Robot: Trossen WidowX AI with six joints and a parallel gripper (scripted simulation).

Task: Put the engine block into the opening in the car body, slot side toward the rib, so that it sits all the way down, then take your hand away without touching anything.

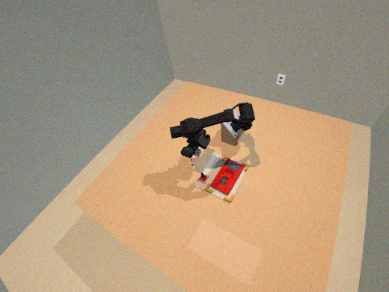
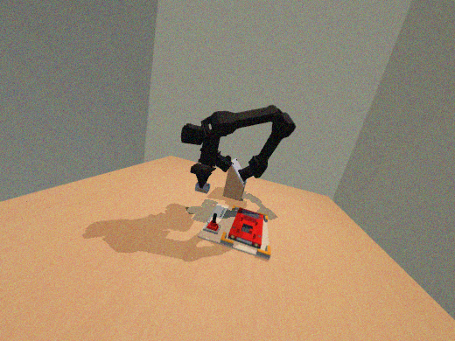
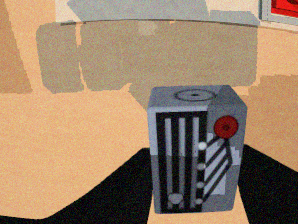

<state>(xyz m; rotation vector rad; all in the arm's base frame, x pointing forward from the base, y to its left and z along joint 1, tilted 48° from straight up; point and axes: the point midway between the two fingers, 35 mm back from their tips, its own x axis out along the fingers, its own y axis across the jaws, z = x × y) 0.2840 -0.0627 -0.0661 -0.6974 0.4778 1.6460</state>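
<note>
My gripper tip is 18 cm to the right of the grey plate, 10 cm above it and 1 cm short of it. Also, from my gripper tip: engine block 1 cm below.
</note>
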